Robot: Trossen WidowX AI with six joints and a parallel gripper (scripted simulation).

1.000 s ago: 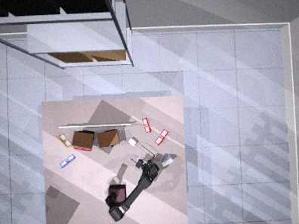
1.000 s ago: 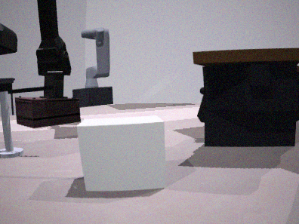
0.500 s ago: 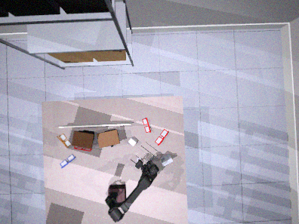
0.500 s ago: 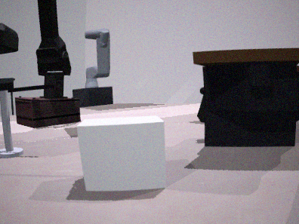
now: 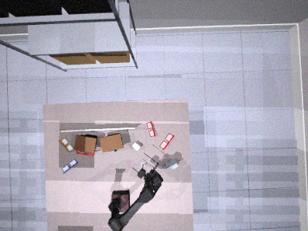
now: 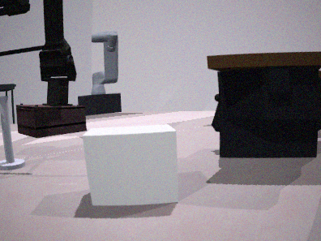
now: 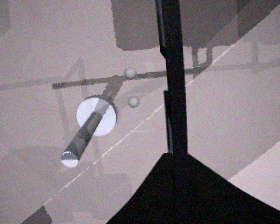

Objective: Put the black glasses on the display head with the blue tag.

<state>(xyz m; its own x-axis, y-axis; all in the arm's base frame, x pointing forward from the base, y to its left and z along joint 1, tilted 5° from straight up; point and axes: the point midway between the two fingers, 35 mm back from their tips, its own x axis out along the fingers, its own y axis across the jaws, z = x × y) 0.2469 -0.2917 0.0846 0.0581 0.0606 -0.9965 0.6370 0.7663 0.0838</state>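
My gripper tip is now 3 cm short of the thin post, 6 cm to the right of it and 9 cm above it. Round my gripper tip: display head 23 cm ahead, 30 cm to the left, 6 cm below; grey box 4 cm ahead, 18 cm to the right, 6 cm below; white box 20 cm ahead, 11 cm to the left, 9 cm below.
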